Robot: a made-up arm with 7 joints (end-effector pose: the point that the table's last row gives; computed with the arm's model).
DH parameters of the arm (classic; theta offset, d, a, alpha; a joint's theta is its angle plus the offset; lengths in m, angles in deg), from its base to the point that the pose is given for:
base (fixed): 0 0.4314 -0.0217 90
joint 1: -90 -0.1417 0.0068 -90
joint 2: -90 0.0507 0.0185 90
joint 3: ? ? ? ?
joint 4: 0 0.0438 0.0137 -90
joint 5: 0 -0.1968 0.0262 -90
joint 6: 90 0.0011 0.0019 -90
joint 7: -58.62 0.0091 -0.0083 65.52
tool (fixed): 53.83 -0.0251 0 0
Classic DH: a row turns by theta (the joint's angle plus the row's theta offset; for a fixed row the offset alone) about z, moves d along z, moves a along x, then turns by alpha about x.
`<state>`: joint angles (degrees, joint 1 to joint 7).
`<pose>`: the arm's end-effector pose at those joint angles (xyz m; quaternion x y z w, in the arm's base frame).
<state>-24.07 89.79 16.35 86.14 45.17 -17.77 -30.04</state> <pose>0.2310 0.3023 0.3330 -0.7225 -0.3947 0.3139 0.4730</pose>
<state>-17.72 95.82 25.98 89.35 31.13 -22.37 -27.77</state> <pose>0.2448 0.2784 0.4050 -0.6981 -0.4378 0.0892 0.5594</pose>
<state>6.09 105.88 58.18 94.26 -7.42 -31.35 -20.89</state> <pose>0.1741 0.2240 0.6043 -0.3245 -0.6618 -0.3880 0.5533</pose>
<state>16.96 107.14 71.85 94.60 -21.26 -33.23 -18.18</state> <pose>0.0992 0.2153 0.6596 -0.1283 -0.7723 -0.4370 0.4429</pose>
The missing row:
joint 3: 90 -0.1894 0 90
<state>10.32 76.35 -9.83 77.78 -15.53 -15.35 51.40</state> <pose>0.2368 0.3048 0.3021 -0.1914 0.0644 0.3899 0.8984</pose>
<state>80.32 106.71 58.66 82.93 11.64 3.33 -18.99</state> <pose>-0.1669 0.2674 0.6686 0.3613 0.8470 0.3546 0.1623</pose>
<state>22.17 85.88 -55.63 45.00 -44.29 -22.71 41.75</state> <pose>0.1256 0.4437 0.2565 0.2729 0.2270 0.4901 0.7961</pose>
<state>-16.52 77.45 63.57 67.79 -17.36 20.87 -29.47</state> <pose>0.1916 0.4137 0.4566 -0.2399 -0.8529 0.3715 0.2774</pose>
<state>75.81 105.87 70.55 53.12 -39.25 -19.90 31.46</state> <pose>-0.1583 0.3908 0.6558 -0.3294 -0.9162 0.1930 0.1214</pose>
